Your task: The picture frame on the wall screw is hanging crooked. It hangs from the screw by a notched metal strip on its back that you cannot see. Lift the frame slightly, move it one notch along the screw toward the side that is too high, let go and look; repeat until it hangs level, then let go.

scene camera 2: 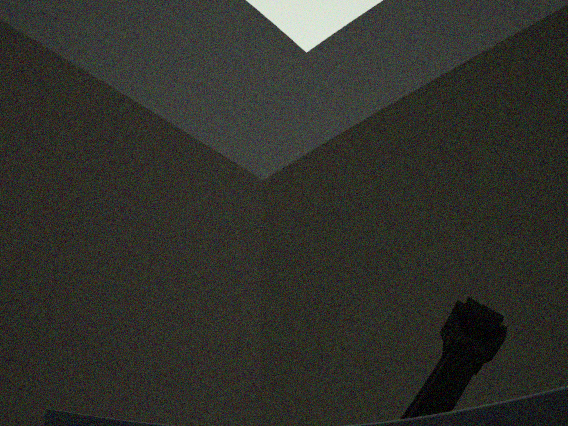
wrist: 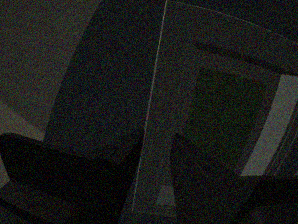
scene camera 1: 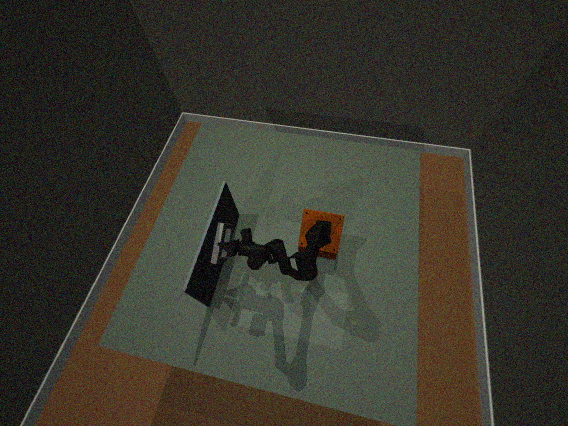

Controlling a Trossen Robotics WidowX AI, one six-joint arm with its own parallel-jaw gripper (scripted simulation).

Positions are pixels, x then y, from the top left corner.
Labels:
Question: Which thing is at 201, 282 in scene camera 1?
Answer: A wall panel.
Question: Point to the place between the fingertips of my gripper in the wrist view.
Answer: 157, 136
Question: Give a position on a picture frame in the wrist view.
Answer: At 218, 80

